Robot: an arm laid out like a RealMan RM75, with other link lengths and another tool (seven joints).
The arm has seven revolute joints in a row. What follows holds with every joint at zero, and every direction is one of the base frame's.
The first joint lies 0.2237 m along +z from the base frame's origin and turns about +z.
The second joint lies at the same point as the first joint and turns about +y.
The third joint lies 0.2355 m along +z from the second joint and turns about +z.
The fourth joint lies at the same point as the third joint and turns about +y.
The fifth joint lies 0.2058 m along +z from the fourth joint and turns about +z.
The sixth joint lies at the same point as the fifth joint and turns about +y.
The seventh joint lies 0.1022 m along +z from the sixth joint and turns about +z.
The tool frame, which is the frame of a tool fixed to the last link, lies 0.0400 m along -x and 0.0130 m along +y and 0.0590 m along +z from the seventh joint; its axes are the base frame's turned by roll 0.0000, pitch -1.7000 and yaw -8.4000 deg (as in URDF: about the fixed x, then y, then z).
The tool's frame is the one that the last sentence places.
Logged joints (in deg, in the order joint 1, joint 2, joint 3, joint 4, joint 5, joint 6, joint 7), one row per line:
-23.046, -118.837, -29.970, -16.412, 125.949, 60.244, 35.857
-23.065, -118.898, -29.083, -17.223, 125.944, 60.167, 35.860
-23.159, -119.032, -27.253, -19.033, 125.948, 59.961, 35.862
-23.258, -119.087, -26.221, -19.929, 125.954, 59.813, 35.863
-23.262, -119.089, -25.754, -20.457, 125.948, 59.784, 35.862
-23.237, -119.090, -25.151, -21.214, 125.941, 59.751, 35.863
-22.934, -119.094, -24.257, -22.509, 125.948, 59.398, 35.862
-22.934, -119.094, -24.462, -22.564, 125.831, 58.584, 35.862
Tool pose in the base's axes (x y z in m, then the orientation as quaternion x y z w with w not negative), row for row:
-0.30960, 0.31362, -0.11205, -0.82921, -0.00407, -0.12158, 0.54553
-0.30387, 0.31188, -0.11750, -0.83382, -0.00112, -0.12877, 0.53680
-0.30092, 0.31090, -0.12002, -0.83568, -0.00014, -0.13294, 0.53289
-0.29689, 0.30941, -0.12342, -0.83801, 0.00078, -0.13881, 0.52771
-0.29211, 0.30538, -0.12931, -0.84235, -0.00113, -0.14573, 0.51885
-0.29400, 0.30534, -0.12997, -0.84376, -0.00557, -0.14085, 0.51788
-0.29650, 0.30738, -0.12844, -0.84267, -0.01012, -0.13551, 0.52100
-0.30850, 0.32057, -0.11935, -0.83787, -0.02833, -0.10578, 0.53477
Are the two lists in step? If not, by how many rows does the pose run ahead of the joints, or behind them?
The pose runs 2 rows ahead of the joints: the pose in row i belongs to the joints in row i + 2.
